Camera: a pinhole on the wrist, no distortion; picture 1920 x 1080 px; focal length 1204.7 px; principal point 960.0 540.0 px. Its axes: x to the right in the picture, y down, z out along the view. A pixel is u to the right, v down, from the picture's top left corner.
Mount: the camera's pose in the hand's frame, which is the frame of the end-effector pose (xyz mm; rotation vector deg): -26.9 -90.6 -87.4 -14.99 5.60 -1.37
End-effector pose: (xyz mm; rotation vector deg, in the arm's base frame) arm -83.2 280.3 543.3 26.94 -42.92 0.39
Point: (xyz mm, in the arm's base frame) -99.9 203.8 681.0
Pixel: 1426 656
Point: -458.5 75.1 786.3
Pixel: 717 366
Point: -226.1 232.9 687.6
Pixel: 928 736
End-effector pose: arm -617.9 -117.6 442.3 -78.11 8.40 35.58
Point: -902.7 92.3 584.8
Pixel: 196 591
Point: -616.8 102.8 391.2
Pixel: 1298 814
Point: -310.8 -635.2 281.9
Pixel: behind the camera
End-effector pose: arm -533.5 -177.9 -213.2 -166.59 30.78 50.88
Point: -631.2 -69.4 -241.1
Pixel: 365 350
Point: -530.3 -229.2 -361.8
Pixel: 1477 916
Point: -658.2 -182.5 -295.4
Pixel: 722 891
